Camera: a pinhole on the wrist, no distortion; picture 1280 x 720 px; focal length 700.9 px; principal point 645.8 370.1 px. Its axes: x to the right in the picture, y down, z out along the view. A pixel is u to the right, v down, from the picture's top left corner.
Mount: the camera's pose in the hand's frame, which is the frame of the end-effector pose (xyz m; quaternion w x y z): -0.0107 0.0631 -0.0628 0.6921 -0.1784 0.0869 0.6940
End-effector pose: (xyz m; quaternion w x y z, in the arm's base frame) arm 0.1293 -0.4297 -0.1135 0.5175 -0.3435 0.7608 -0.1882
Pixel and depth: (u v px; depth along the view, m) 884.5 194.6 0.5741
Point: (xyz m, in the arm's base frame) 0.3421 -0.1277 -0.6123
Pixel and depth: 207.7 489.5 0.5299
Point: 0.6776 -0.3036 -0.1756
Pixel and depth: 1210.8 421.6 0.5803
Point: 0.1929 0.1666 -0.6083
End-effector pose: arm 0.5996 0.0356 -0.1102 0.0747 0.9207 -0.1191 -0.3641
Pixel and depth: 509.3 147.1 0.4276
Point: 0.3626 -0.1430 -0.3959
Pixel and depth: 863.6 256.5 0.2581
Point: 0.4571 -0.1964 -0.1667
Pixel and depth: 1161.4 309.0 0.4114
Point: 0.3588 -0.4463 -0.1367
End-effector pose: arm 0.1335 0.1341 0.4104 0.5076 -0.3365 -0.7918 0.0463
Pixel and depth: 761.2 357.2 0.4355
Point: 0.0277 0.4083 0.0959
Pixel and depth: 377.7 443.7 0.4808
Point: -0.1698 0.2314 0.0730
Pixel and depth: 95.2 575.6 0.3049
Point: -0.1000 0.0917 0.1787
